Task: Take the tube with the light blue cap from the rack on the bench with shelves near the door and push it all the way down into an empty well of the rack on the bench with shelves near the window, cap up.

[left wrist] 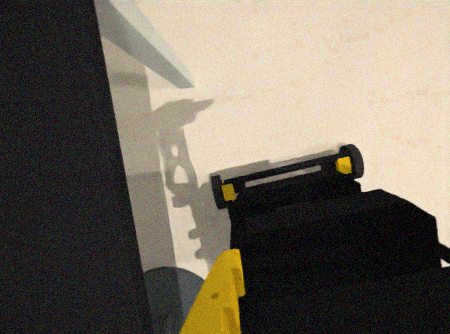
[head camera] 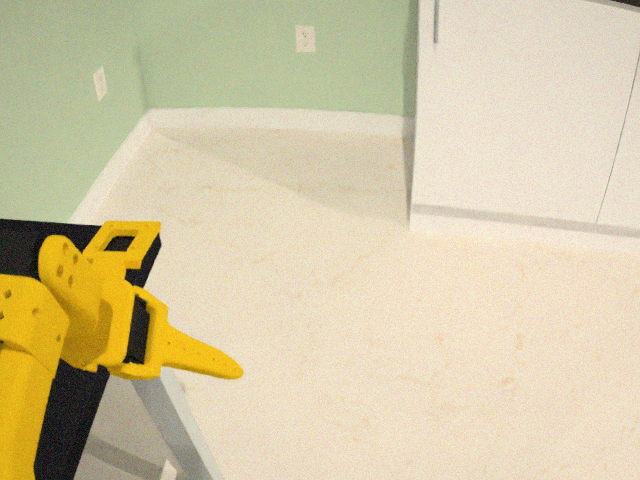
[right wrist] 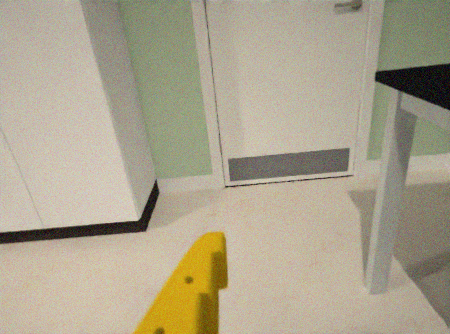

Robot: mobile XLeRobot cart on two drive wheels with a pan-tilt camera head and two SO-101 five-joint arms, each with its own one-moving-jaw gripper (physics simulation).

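Places are measured from the left arm's base along level axes (x ahead, y left, z up), in centimetres.
Pixels of known places: left hand at its tool point: (left wrist: 241,265) (head camera: 129,364); right hand at its tool point: (right wrist: 225,251).
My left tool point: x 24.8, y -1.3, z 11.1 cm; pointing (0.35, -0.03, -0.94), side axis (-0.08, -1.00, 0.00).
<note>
Behind a point stands the place of what it marks.
The tube with the light blue cap and the two racks do not show in these views. My left gripper (head camera: 206,359) (left wrist: 225,280) is open and empty, with one yellow jaw showing in the left wrist view. In the head view it is held beside the edge of a black bench top (head camera: 20,242) (left wrist: 55,150) @[x 30.1, y 12.0, z -1.2 cm], with its jaw pointing right over the floor. My right gripper (right wrist: 205,265) is open and empty; one notched jaw shows in front of the floor. A bench with a black top (right wrist: 425,82) @[x -81.0, y 25.7, z -1.2 cm] stands at the right of the right wrist view, near the door (right wrist: 285,90) @[x -177.5, y 28.0, z -22.2 cm].
A pale bench leg (head camera: 180,423) @[x 46.1, y 9.3, z -35.7 cm] (left wrist: 150,45) @[x 46.1, y 9.3, z -29.0 cm] (right wrist: 390,200) @[x -90.7, y 29.7, z -38.3 cm] slants to the floor. A dark round stool seat (left wrist: 175,290) @[x -32.7, y 38.4, z -74.4 cm] lies below the bench edge. A white cabinet (head camera: 516,129) @[x 127.0, y -63.8, z -33.6 cm] stands at the upper right of the head view. A tall white cabinet (right wrist: 55,125) @[x -152.2, y -78.6, z -17.5 cm] stands left of the door.
</note>
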